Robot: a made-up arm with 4 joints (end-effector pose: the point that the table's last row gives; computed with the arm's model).
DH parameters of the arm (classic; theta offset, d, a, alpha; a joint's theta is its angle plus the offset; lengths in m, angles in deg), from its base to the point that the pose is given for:
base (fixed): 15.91 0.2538 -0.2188 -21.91
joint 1: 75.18 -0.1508 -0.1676 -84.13
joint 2: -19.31 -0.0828 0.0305 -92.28
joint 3: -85.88 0.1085 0.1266 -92
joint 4: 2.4 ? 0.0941 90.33
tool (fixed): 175.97 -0.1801 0 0
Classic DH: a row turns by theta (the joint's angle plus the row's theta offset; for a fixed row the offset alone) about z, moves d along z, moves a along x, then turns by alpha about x.
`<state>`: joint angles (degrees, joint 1 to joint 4).
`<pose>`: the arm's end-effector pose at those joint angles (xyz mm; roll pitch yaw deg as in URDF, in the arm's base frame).
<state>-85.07 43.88 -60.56 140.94</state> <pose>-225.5 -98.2 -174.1 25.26 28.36 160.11</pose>
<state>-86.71 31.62 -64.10 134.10</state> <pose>-173.1 -70.6 -120.0 20.23 44.74 164.62</pose>
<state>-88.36 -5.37 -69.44 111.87</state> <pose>-138.9 1.3 87.8 -171.75 80.13 -9.87</pose>
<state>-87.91 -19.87 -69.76 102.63</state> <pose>-179.5 23.0 159.6 -170.55 57.45 -4.12</pose>
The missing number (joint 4, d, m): 0.2573
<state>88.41 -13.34 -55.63 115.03</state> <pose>-302.1 -154.1 175.5 -63.38 43.35 -102.23</pose>
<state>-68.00 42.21 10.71 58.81</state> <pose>-35.1 -196.5 103.7 161.45 35.74 -95.53</pose>
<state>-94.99 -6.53 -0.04 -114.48</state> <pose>53.1 -10.4 8.5 -45.94 -41.80 122.34</pose>
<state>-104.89 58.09 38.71 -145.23</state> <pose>-266.6 -359.6 -288.9 7.41 -6.29 23.64</pose>
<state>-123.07 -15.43 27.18 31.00</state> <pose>-281.7 -151.9 381.0 -114.15 28.32 -110.81</pose>
